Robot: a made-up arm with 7 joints. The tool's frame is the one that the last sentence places. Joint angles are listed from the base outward.
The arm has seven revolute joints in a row. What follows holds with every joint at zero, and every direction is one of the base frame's.
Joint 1 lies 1.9 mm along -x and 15.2 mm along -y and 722 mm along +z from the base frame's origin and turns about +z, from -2.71 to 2.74 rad.
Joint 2 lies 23.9 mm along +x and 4 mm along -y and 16.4 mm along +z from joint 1 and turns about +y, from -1.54 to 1.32 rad.
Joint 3 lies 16.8 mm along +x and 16.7 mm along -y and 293.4 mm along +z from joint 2 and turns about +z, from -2.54 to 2.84 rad.
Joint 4 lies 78.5 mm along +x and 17.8 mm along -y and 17.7 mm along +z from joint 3 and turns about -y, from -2.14 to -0.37 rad.
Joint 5 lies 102.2 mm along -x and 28.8 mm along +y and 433.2 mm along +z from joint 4 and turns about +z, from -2.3 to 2.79 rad.
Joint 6 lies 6.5 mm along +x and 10.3 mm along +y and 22 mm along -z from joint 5 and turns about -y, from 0.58 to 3.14 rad.
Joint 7 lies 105.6 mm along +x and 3.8 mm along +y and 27.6 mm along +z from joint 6 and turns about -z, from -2.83 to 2.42 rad.
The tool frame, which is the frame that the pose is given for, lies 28.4 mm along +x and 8.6 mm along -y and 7.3 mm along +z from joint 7; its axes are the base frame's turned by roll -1.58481, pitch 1.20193 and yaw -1.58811 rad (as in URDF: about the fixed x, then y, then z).
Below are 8 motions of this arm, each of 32 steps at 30 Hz.
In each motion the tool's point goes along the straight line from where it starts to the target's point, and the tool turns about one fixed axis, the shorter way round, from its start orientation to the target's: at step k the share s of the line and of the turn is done. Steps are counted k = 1, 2, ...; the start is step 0. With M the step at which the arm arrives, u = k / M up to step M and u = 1 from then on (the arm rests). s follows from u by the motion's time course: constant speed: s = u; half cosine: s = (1 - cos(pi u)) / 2; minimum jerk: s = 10 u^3 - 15 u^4 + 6 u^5.
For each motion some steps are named. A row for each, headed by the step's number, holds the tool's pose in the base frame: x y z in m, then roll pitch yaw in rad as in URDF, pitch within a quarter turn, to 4 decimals.
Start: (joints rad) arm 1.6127 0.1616 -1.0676 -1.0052 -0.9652 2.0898 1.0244
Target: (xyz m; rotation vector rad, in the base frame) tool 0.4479 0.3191 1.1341 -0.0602 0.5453 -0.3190
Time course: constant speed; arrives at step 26
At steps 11, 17, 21, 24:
11: 0.3777 0.3698 1.2845 -0.0508 0.2920 -0.5265
17: 0.4058 0.3495 1.2243 -0.0989 0.3828 -0.4627
21: 0.4245 0.3360 1.1842 -0.1286 0.4448 -0.4215
24: 0.4385 0.3259 1.1541 -0.1495 0.4920 -0.3910

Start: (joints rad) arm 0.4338 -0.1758 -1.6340 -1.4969 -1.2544 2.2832 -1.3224
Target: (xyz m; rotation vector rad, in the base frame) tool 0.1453 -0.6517 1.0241 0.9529 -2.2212 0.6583
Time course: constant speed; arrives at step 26
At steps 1, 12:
1: 0.2756 -0.5253 1.1842 -2.4729 0.0622 -1.7337
12: 0.2183 -0.5809 1.1138 -2.7108 -0.2776 -2.0663

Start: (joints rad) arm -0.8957 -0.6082 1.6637 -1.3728 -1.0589 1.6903 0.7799
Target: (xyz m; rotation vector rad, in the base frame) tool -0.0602 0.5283 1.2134 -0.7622 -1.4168 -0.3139
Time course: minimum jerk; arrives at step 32
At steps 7, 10, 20, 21, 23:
7: 0.1815 0.5922 1.1468 -0.6061 -0.4148 -0.8406
10: 0.1536 0.5849 1.1545 -0.5909 -0.5366 -0.7528
20: 0.0116 0.5473 1.1936 -0.8447 -1.1360 -0.0550
21: -0.0014 0.5439 1.1972 -0.9357 -1.1799 0.0725
23: -0.0239 0.5379 1.2034 -1.1568 -1.2419 0.3565

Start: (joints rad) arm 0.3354 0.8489 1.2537 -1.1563 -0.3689 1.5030 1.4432
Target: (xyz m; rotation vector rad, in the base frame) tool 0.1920 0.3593 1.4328 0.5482 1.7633 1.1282
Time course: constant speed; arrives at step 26
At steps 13, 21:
13: 0.3090 0.4868 1.2325 2.3334 1.0248 2.5457
21: 0.2370 0.4083 1.3558 1.8880 0.7137 2.2062

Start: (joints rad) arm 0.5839 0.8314 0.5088 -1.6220 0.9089 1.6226 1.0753
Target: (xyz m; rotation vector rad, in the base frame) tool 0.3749 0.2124 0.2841 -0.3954 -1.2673 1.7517
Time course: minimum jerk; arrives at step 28
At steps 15, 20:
15: 0.4015 0.3699 0.4182 -1.9203 -0.3817 2.7139
20: 0.3838 0.2650 0.3289 -1.3731 -0.3350 2.3228

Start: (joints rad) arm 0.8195 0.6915 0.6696 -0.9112 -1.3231 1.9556 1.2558
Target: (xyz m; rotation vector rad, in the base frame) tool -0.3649 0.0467 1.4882 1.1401 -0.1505 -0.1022
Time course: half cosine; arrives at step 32
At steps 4, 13, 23, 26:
4: 0.2480 0.6591 1.1306 -0.1230 0.5248 -0.1371
13: 0.0462 0.4574 1.2483 0.3208 0.3321 -0.0532
23: -0.2484 0.1631 1.4202 0.9120 0.0350 -0.0955
26: -0.3112 0.1003 1.4569 1.0386 -0.0220 -0.1265

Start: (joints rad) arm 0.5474 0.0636 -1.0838 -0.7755 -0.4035 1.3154 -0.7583
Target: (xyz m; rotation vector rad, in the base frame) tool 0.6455 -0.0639 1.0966 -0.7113 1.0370 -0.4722
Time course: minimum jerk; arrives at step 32
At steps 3, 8, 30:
3: 0.4478 -0.1618 1.4816 -1.4070 0.5574 -1.4115
8: 0.4670 -0.1523 1.4442 -1.3857 0.5705 -1.3723
30: 0.6451 -0.0641 1.0975 -1.1548 0.6534 -0.9803

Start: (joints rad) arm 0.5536 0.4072 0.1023 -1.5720 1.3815 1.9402 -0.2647
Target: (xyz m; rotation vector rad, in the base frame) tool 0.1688 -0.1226 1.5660 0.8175 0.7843 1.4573
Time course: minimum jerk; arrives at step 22
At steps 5, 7, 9, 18, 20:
5: 0.6232 0.3336 0.9497 1.5945 0.5936 1.9285
7: 0.5703 0.2805 1.0214 1.5070 0.5318 1.8635
9: 0.4984 0.2083 1.1189 1.4001 0.4410 1.7888
18: 0.1910 -0.1003 1.5359 1.0444 -0.0017 1.6002
20: 0.1720 -0.1194 1.5616 1.0256 -0.0308 1.5940

